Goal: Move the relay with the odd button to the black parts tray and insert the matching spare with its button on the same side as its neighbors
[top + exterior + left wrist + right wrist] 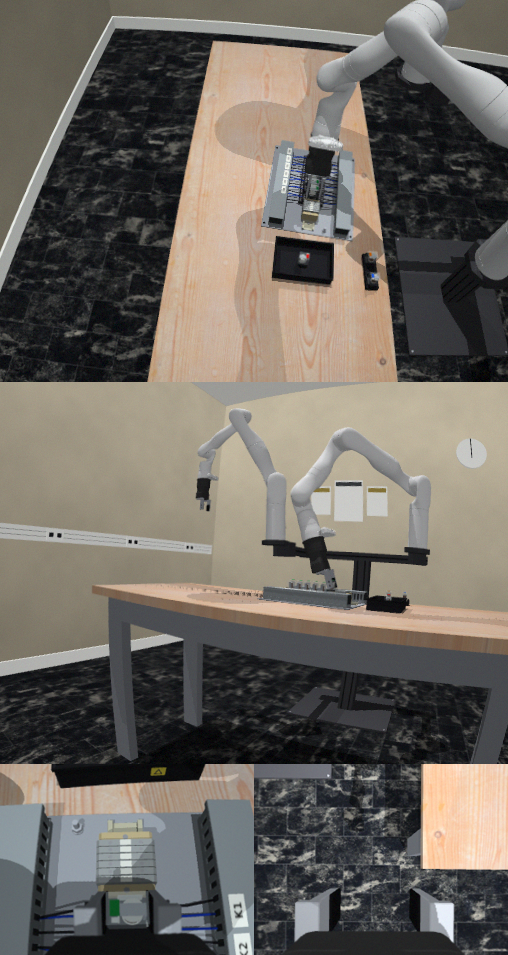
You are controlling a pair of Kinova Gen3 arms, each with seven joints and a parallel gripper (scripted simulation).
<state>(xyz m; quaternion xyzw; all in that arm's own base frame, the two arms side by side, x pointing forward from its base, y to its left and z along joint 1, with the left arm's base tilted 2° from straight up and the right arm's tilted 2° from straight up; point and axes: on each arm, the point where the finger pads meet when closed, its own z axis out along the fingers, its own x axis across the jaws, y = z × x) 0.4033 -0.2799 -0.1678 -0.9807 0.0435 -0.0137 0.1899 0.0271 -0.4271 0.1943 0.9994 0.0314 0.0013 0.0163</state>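
The relay panel lies 10 mm behind my left hand, 50 mm to the right of it and 40 mm below it. From my left hand the other things lie so: spare rack: 140 mm behind, 240 mm to the left, 60 mm below; then black parts tray: 50 mm ahead, 200 mm to the left, 50 mm below.
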